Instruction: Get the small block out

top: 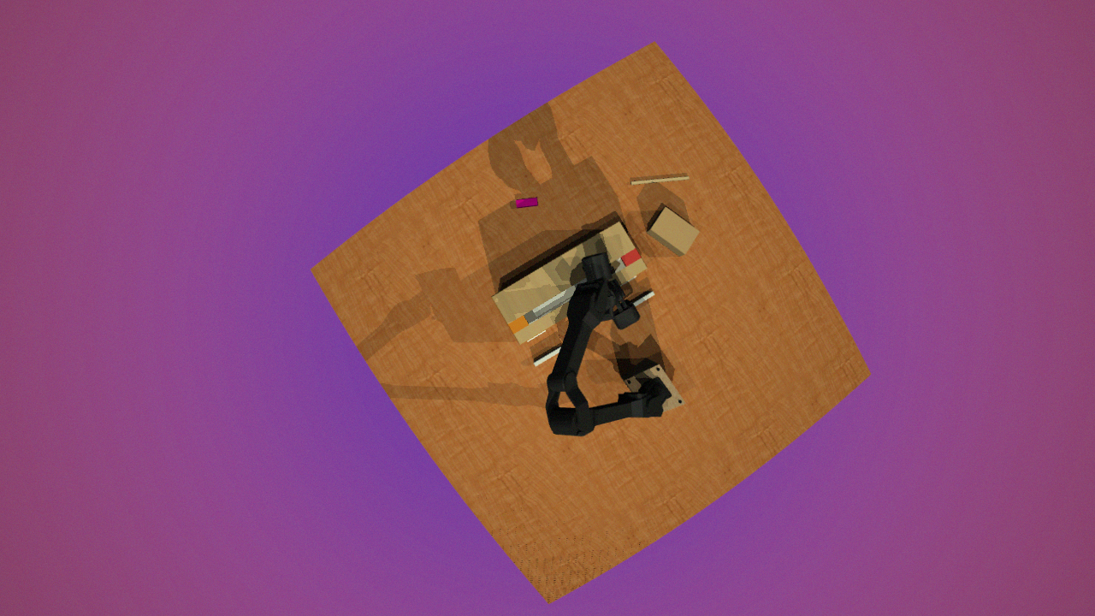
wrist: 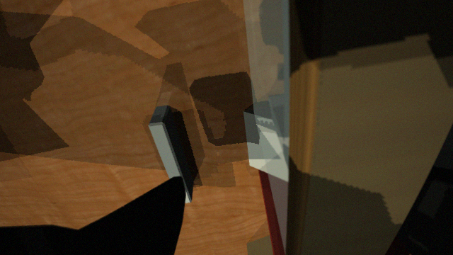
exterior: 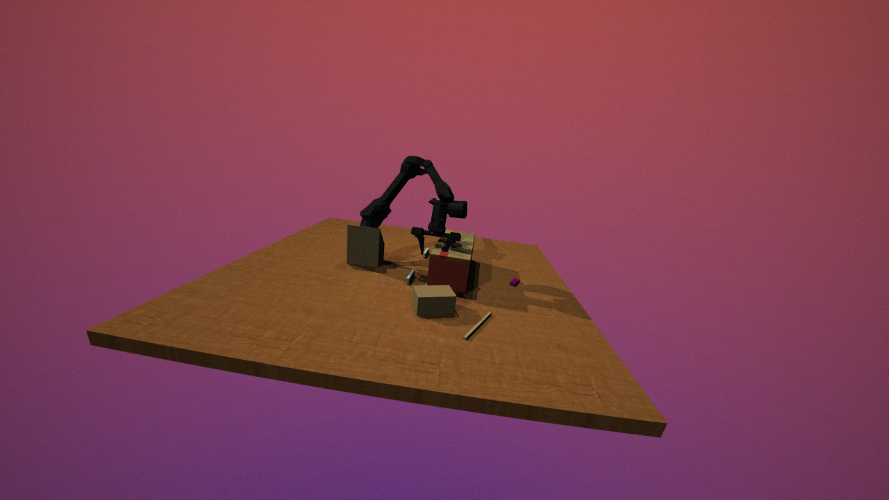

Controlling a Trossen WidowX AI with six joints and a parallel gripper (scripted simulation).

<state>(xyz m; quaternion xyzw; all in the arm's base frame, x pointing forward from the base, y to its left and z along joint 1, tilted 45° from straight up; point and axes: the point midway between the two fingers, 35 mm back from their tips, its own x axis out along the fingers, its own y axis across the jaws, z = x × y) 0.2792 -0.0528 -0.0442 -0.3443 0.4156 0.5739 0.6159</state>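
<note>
The brownish block lies 5 cm ahead of my gripper tip and 2 cm to the right of it. From my gripper tip the other things lie so: box 10 cm to the left, 5 cm ahead, 3 cm below.
</note>
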